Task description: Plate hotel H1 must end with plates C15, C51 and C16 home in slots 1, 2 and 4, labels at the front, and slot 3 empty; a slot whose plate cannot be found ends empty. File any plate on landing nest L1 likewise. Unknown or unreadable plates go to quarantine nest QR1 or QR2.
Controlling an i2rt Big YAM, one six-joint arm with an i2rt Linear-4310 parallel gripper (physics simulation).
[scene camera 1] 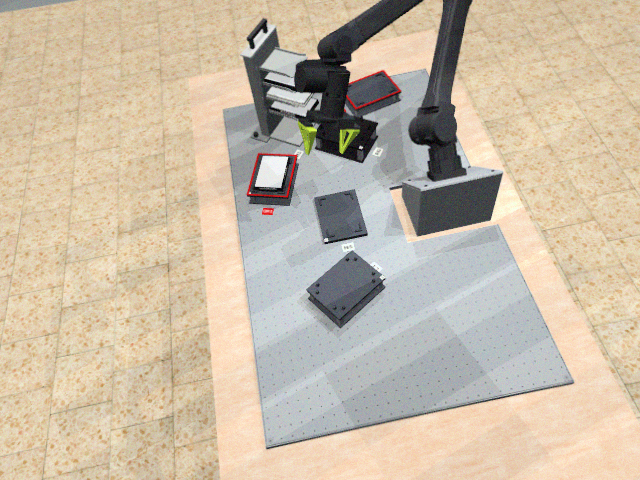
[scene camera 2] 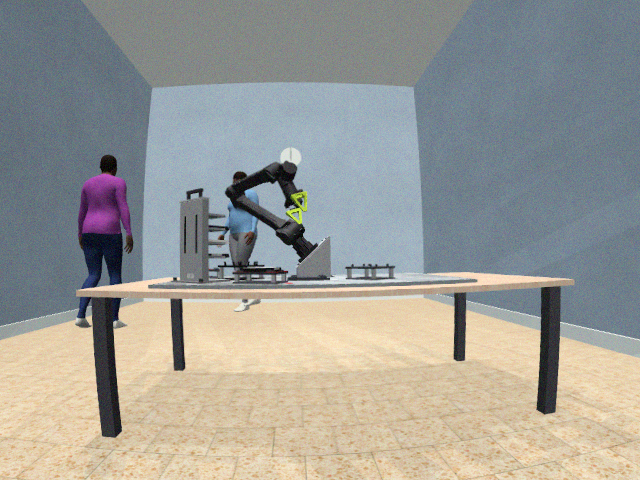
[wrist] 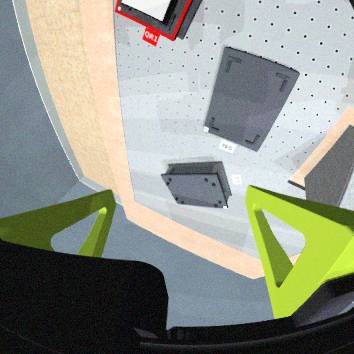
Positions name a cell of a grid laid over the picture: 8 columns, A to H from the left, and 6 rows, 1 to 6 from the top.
My gripper (scene camera 1: E2) is open and holds nothing. Further things: a flat nest N6 (scene camera 1: E3).
My gripper shows as well in the wrist view (wrist: E4). The flat nest N6 shows as well in the wrist view (wrist: F2).
